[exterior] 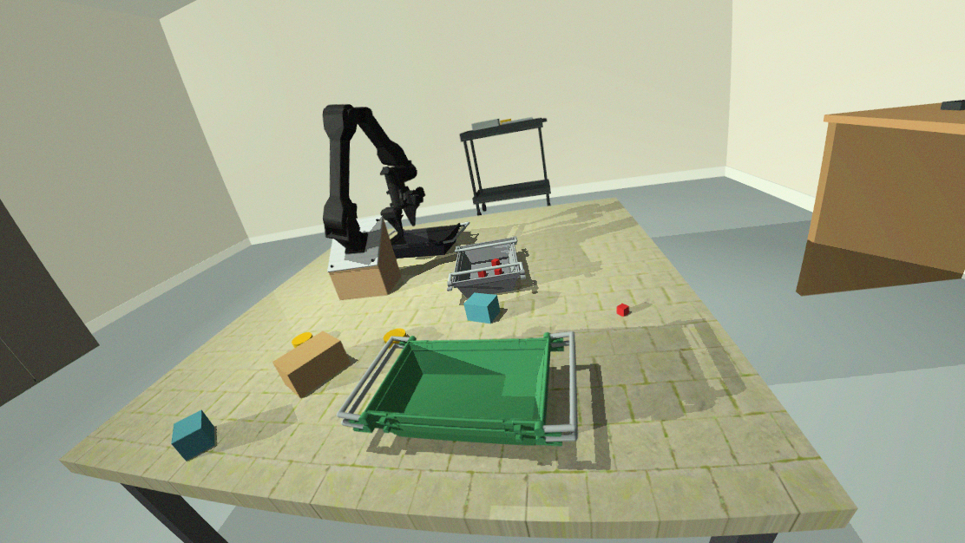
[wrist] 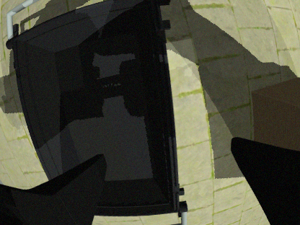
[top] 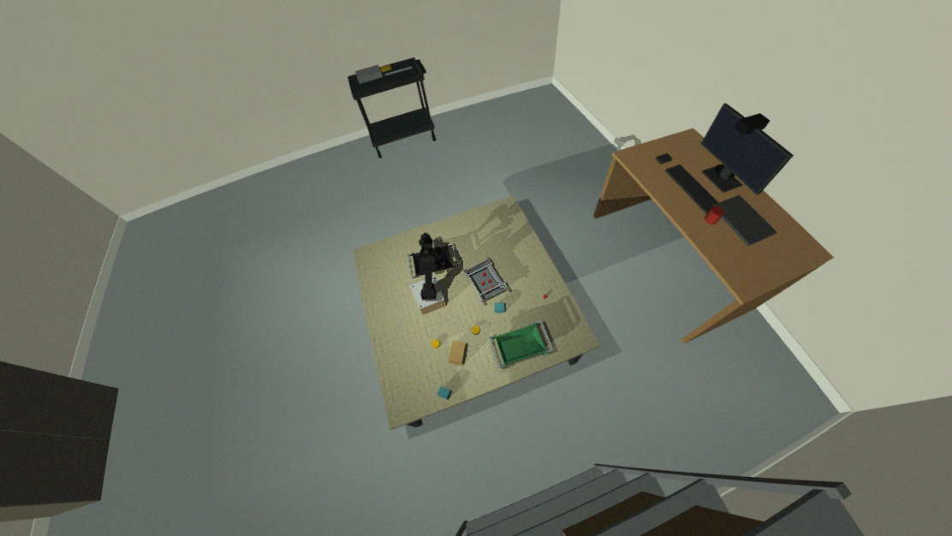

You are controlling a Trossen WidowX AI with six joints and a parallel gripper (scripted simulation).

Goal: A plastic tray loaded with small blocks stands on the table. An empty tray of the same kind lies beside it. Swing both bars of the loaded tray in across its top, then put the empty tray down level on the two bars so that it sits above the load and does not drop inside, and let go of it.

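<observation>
Now: gripper tip 10 mm short of the black tray, 70 mm to the right of it and 60 mm above it. Round my gripper tip: tan box 20 mm behind, 590 mm to the right, 80 mm below.
</observation>
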